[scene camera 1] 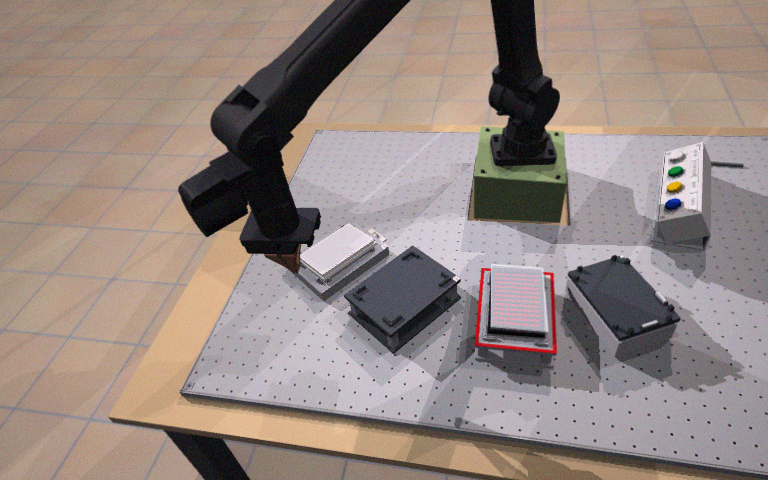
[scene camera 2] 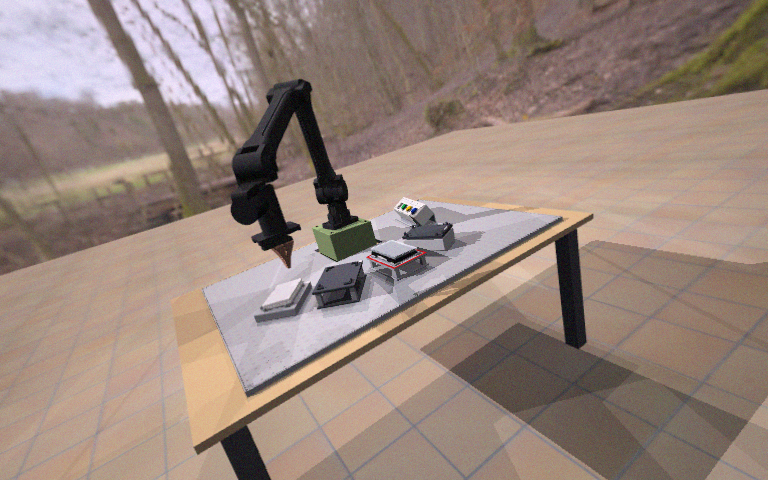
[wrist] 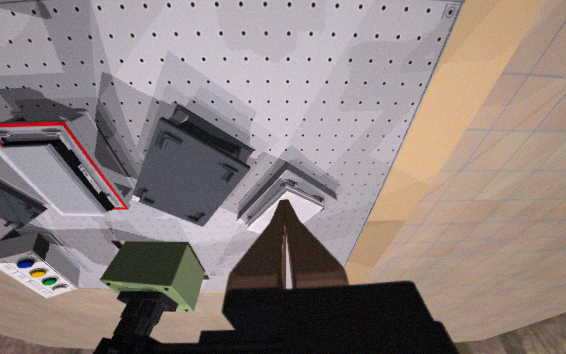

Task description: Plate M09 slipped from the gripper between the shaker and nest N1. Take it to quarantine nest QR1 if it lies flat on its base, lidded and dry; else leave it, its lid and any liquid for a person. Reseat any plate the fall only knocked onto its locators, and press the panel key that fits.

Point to a dark station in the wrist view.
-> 29, 204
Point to a button box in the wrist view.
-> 42, 263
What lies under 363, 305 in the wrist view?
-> My gripper.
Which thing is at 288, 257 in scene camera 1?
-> My gripper.
